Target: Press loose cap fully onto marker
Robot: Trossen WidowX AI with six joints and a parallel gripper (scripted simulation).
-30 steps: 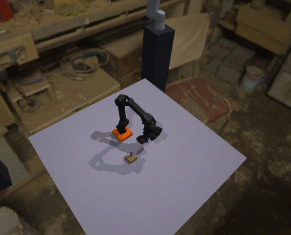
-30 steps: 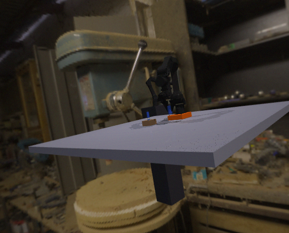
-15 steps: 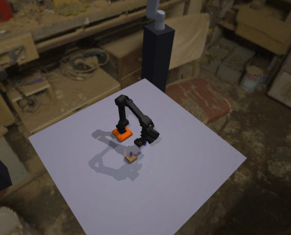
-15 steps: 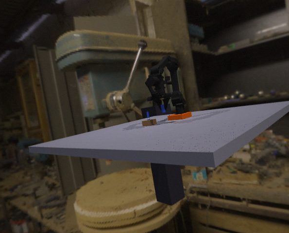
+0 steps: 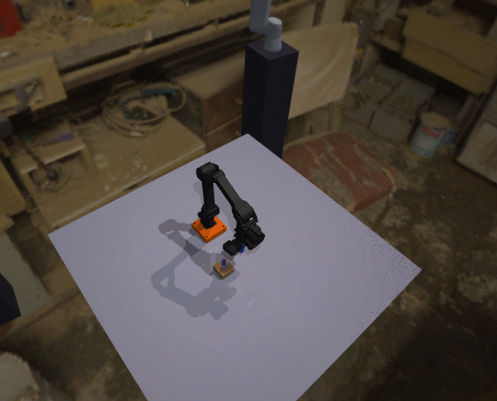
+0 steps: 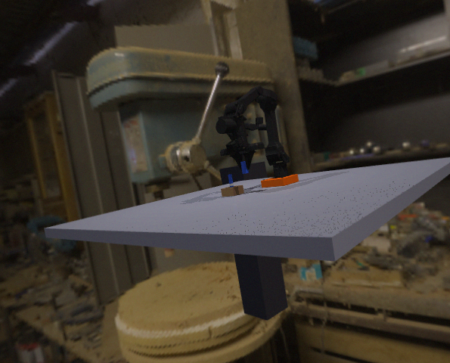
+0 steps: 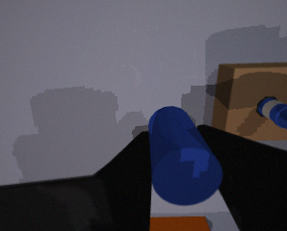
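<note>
The blue marker lies 10 cm to the right of my gripper tip and 2 cm below it. From my gripper tip the other things lie so: holder block 10 cm to the right, 8 cm below; then blue cap 1 cm above.
</note>
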